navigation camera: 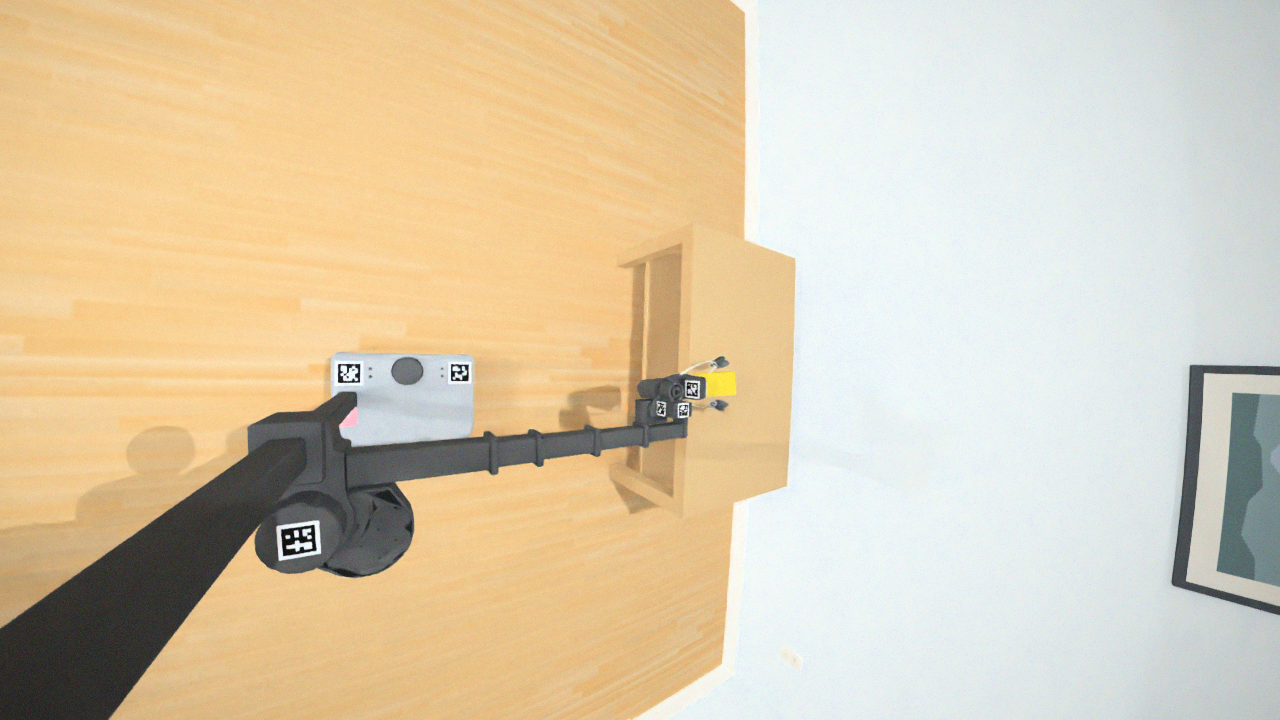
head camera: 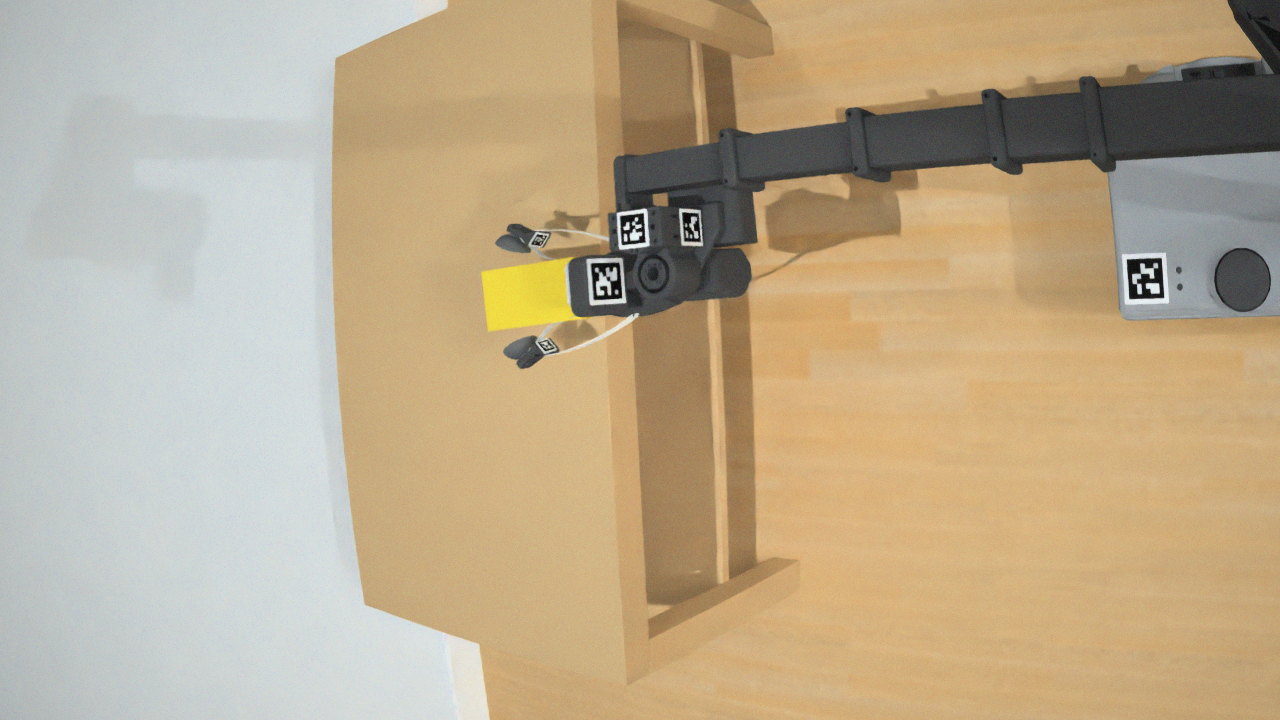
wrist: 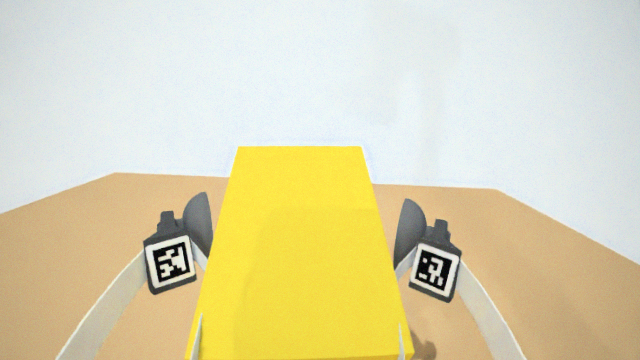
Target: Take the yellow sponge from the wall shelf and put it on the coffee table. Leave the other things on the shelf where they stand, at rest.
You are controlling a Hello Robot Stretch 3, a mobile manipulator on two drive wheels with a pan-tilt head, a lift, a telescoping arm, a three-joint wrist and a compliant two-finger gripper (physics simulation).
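The yellow sponge sits between the two fingers of my gripper, which is shut on it. The gripper holds it over the top of the wooden coffee table, a little in from the edge nearest the robot. In the wrist view the sponge fills the middle and hides part of both finger pads. I cannot tell whether the sponge touches the table top.
The table stands against a pale wall. My telescoping arm reaches from the grey robot base across the wooden floor. The table's legs and lower rail show at its near side.
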